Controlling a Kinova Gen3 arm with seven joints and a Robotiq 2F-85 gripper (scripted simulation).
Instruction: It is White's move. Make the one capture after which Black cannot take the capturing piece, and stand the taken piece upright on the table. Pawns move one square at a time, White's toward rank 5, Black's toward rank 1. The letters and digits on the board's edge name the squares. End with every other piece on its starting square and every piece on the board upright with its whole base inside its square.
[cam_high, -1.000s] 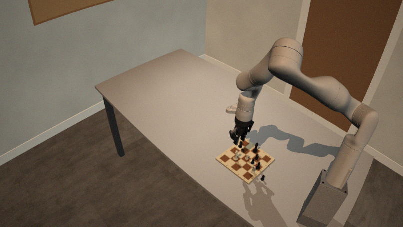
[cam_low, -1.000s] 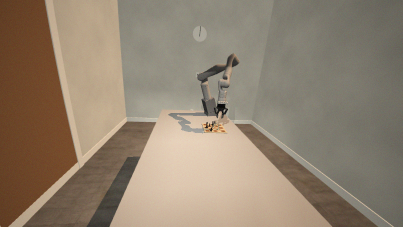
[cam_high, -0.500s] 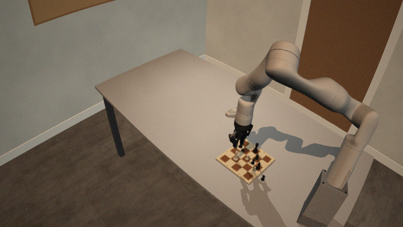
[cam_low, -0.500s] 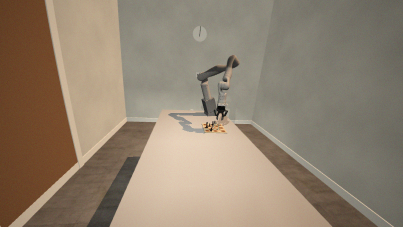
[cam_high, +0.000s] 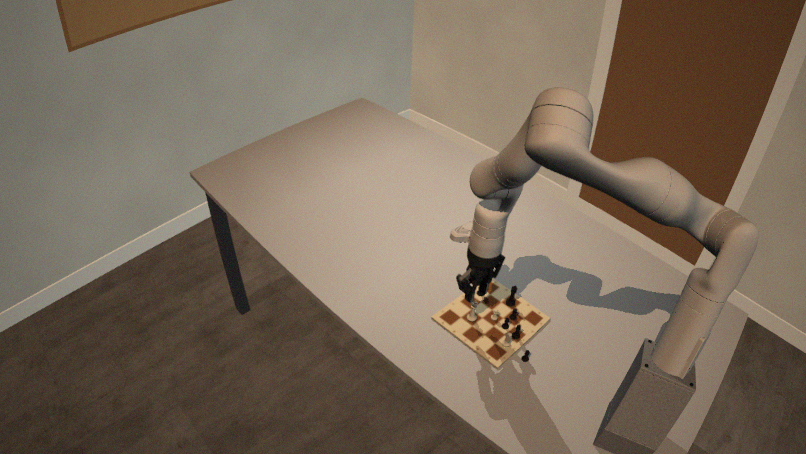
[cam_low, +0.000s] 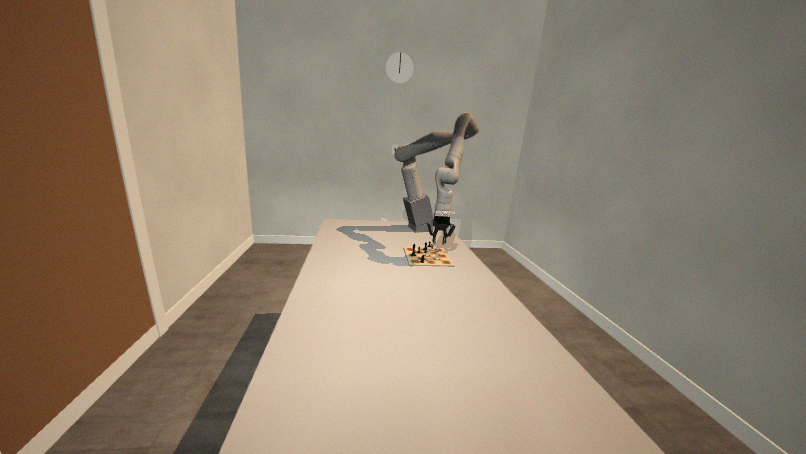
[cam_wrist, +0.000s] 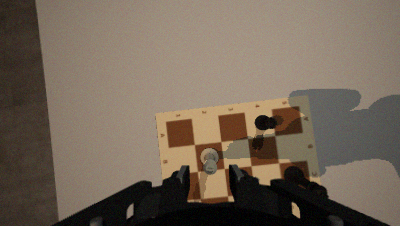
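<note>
Right now my hand is 7 cm above the white piece. Also, from my hand: small chessboard: 10 cm below, 4 cm to the right, 3 cm behind; then white pawn: 8 cm below, 5 cm to the right, 4 cm behind; then tall black piece: 12 cm to the right, 7 cm below, 3 cm behind.
</note>
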